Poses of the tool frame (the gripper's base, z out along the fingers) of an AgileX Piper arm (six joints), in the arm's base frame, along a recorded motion.
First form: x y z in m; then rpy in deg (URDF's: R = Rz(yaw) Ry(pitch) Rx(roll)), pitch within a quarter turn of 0, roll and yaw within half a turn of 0.
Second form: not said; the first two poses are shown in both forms.
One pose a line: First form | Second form
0.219, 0.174, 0.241, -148.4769, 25.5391, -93.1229 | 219, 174, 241, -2.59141, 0.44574, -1.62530
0.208, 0.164, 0.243, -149.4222, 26.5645, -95.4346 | 208, 164, 243, -2.60791, 0.46364, -1.66565
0.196, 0.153, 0.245, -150.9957, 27.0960, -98.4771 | 196, 153, 245, -2.63537, 0.47291, -1.71875
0.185, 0.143, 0.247, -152.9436, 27.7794, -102.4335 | 185, 143, 247, -2.66937, 0.48484, -1.78780
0.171, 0.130, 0.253, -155.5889, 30.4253, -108.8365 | 171, 130, 253, -2.71554, 0.53102, -1.89956
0.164, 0.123, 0.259, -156.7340, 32.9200, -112.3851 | 164, 123, 259, -2.73552, 0.57456, -1.96149
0.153, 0.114, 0.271, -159.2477, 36.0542, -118.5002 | 153, 114, 271, -2.77940, 0.62926, -2.06822
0.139, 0.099, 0.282, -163.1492, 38.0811, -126.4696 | 139, 99, 282, -2.84749, 0.66464, -2.20731
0.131, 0.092, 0.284, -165.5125, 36.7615, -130.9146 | 131, 92, 284, -2.88874, 0.64161, -2.28489
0.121, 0.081, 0.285, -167.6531, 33.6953, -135.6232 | 121, 81, 285, -2.92610, 0.58809, -2.36707
